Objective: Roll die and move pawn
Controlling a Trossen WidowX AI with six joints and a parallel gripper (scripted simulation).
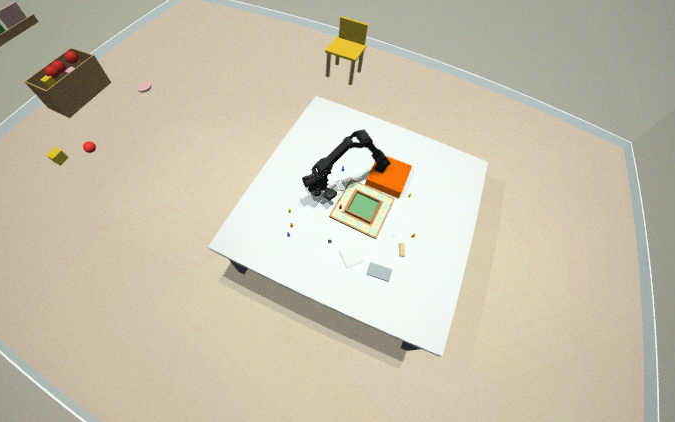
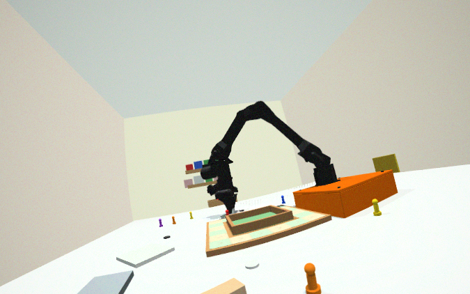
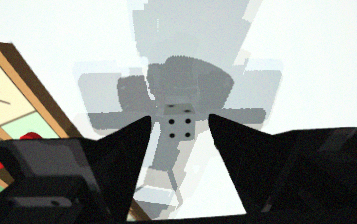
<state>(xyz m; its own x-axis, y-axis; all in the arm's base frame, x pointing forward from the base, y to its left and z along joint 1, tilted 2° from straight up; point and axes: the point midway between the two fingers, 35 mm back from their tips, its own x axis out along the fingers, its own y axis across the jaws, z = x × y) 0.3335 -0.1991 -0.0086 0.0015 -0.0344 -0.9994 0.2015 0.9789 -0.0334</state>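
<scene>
Right now the red pawn is 1 cm ahead of my gripper tip, 14 cm to the left of it and 2 cm above it. The rest, counted from my gripper tip: blue pawn: 22 cm behind, 1 cm to the left; grey die: right at my gripper tip; green dice tray: 7 cm behind, 24 cm to the left.
</scene>
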